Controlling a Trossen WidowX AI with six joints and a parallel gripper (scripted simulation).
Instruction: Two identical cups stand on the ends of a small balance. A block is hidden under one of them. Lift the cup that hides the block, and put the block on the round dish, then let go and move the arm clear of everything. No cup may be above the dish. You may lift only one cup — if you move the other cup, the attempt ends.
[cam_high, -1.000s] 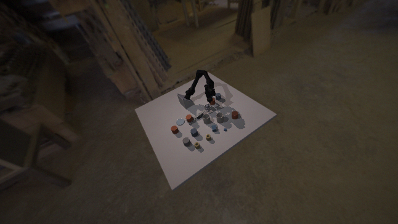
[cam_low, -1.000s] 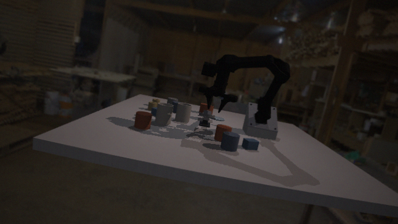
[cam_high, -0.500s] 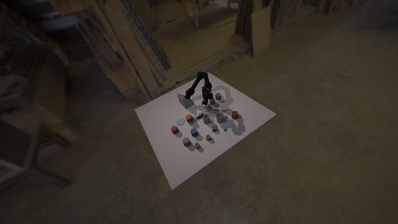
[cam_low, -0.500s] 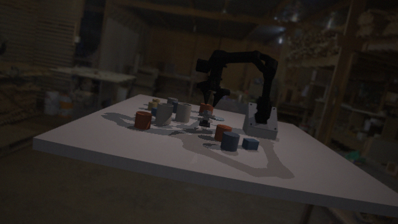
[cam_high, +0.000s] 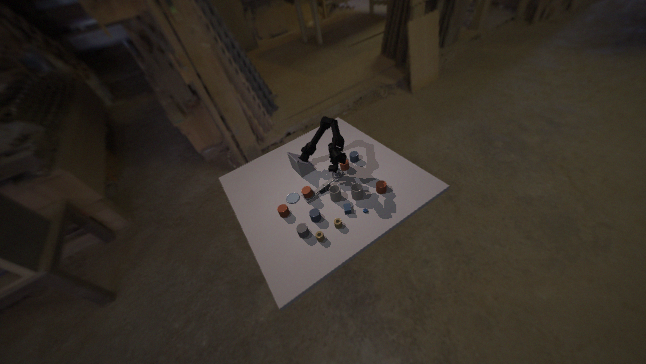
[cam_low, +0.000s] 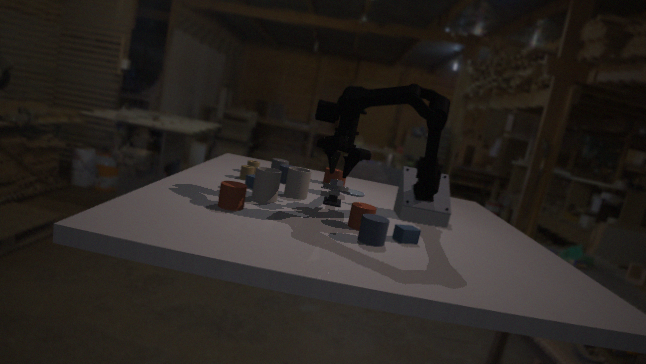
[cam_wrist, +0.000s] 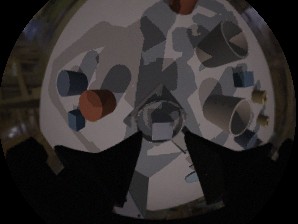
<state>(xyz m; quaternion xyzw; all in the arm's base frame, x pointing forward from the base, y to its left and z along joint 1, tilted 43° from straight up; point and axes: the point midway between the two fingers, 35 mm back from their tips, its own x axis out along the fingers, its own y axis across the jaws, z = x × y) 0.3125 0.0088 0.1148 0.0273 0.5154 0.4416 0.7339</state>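
Now: the round blue-grey dish 12 cm behind my gripper tip, 35 cm to the right of it and 11 cm below it. The rest, counted from my gripper tip: dark balance 1 cm behind, 12 cm to the right, 9 cm below.
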